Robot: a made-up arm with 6 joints.
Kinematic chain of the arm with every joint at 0, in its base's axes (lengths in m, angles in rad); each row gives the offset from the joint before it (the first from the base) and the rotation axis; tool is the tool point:
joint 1: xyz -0.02 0 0.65 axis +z
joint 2: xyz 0 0.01 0.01 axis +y
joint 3: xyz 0 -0.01 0.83 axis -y
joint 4: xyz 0 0.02 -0.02 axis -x
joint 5: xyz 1 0.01 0.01 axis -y
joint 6: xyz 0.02 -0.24 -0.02 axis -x
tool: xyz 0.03 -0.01 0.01
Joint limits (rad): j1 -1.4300..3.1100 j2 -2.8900..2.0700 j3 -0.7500..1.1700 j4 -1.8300..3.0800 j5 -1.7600..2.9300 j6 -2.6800..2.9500
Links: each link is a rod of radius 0.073 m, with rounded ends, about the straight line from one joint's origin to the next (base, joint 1, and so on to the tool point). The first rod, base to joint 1, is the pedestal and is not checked.
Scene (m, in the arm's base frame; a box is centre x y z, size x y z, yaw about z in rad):
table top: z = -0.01
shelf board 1: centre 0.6 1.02 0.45 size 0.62 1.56 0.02 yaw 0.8
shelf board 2: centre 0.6 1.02 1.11 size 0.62 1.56 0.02 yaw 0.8
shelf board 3: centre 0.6 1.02 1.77 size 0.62 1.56 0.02 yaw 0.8
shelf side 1: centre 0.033 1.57 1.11 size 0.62 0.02 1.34 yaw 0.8
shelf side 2: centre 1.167 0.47 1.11 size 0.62 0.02 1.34 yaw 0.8
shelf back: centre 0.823 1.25 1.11 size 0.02 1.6 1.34 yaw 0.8
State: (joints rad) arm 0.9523 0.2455 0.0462 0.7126 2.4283 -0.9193
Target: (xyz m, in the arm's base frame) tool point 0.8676 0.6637 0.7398
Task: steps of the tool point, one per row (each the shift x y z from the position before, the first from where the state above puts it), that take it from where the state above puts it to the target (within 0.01 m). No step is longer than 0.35 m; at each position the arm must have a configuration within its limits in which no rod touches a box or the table.
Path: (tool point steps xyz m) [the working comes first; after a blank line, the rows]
Joints at the target: 0.7752 0.4562 -0.4508 0.6061 2.4464 -0.9133
Straight joint move there: touches shelf board 2.

1: -0.2371 -0.2102 0.0591
2: -0.1891 -0.2286 -0.0591
3: 0.1090 -0.0207 -0.1382
4: 0.0697 -0.0422 -0.1546
5: 0.0242 -0.0524 -0.1562
6: -0.0191 -0.0485 -0.1438
7: -0.0512 -0.0316 -0.1199
8: 0.1071 0.0291 0.0200
9: 0.0993 0.0585 0.0178
10: 0.0836 0.0855 0.0071
11: 0.0613 0.1063 -0.0108
12: 0.0342 0.1175 -0.0341

